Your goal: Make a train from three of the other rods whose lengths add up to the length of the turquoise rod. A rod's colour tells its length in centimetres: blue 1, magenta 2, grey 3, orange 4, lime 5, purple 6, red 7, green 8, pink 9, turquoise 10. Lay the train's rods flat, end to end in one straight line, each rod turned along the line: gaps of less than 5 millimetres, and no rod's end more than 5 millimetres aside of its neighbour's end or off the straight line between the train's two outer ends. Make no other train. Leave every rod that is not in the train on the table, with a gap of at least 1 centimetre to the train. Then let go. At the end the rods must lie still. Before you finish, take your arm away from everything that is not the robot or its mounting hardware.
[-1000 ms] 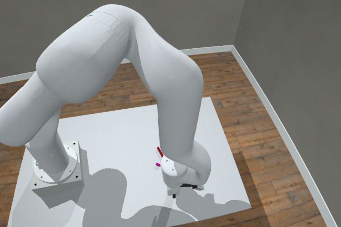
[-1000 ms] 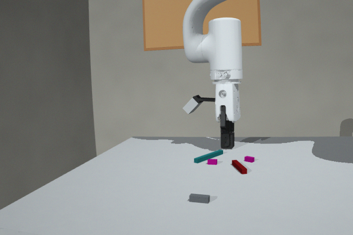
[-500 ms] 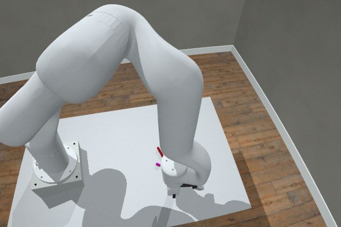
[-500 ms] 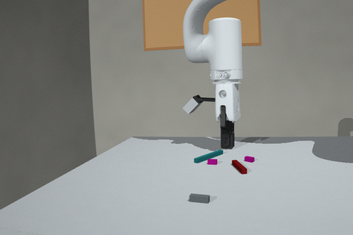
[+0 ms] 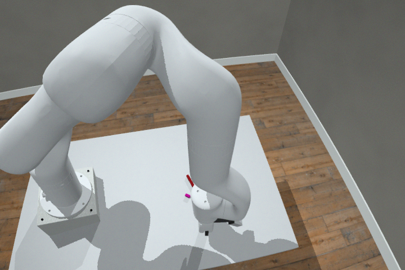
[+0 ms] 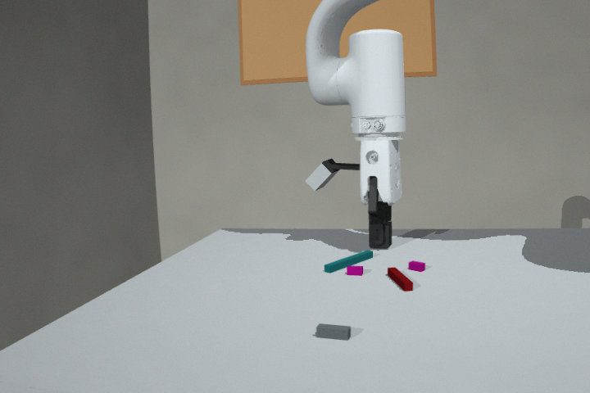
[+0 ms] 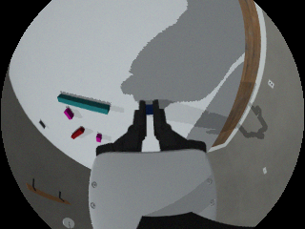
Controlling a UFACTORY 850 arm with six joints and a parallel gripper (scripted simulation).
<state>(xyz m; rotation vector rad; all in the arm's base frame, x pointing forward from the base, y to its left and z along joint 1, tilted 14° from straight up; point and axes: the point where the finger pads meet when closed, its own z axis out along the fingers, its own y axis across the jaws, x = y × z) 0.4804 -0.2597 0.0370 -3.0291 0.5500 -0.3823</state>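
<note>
My hand is 20 mm above the blue rod. From my hand the other things lie so: turquoise rod (60 mm ahead, 90 mm to the left, 20 mm below); then grey rod (90 mm ahead, 340 mm to the left, 20 mm below); then red rod (190 mm to the left, 20 mm below).
</note>
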